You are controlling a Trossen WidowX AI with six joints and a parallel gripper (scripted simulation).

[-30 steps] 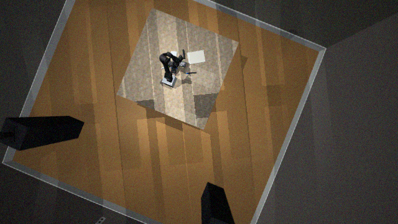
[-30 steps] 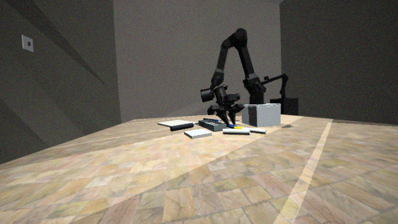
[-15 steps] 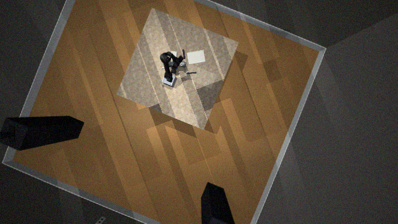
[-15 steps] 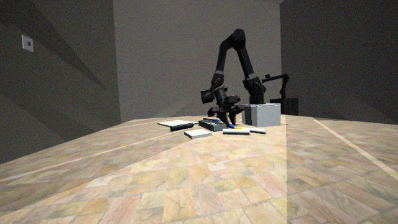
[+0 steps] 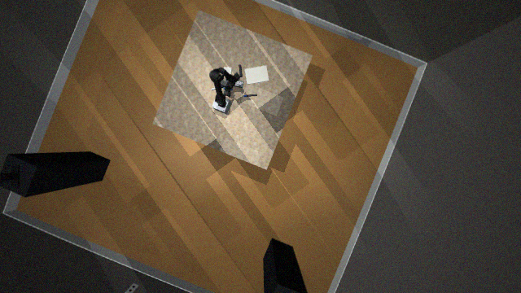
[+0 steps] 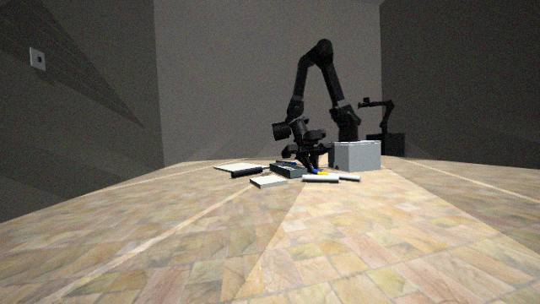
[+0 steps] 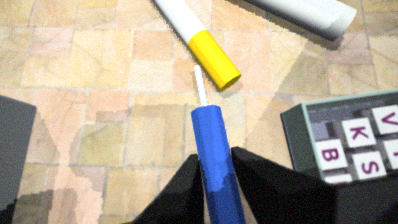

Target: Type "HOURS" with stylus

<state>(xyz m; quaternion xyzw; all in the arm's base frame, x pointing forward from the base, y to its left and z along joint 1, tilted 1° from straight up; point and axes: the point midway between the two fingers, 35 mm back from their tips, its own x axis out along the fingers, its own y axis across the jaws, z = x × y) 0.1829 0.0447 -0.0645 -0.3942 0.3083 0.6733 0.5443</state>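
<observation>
Right now my gripper tip is 20 mm past the yellow-capped white marker and 80 mm to the right of it. From my gripper tip the other things lie so: blue stylus 10 mm to the left; flat pad 170 mm ahead, 60 mm to the left; dark cylinder 230 mm ahead, 70 mm to the right, 10 mm above.
</observation>
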